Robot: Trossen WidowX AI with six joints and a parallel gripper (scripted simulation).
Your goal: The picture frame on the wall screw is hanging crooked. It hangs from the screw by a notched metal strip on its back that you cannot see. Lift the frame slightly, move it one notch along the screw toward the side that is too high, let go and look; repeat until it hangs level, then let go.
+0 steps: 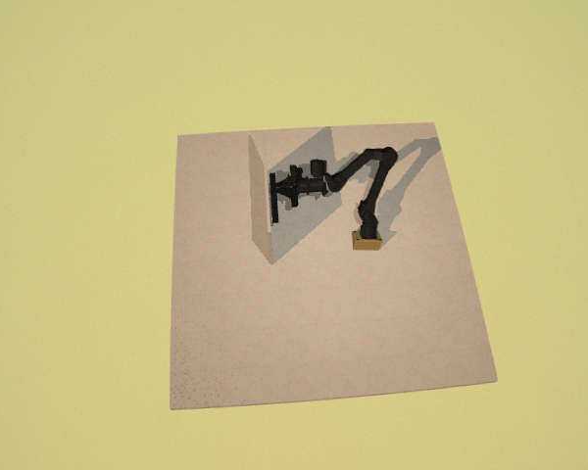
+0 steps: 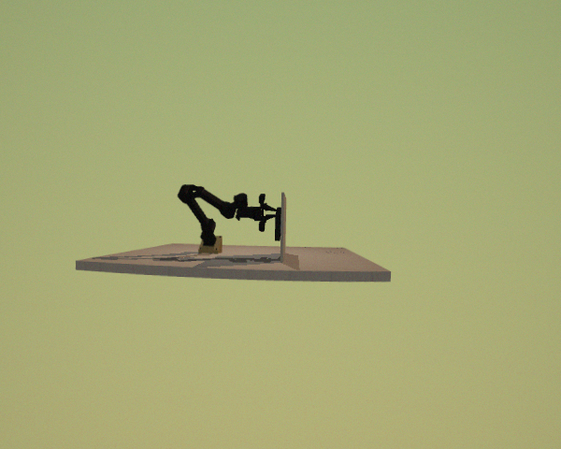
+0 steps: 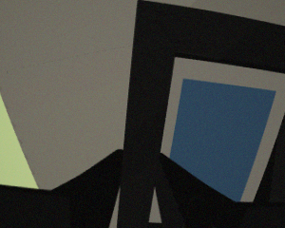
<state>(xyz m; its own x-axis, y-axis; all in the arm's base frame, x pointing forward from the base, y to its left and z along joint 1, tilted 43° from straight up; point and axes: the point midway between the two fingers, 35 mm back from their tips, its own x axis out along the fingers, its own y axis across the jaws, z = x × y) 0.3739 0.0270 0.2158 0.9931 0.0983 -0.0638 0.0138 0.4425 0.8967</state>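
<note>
My gripper tip is now 5 cm above the picture frame and 2 cm to the right of it. Also, from my gripper tip: wall panel (7 cm below, 2 cm ahead, 1 cm to the left).
</note>
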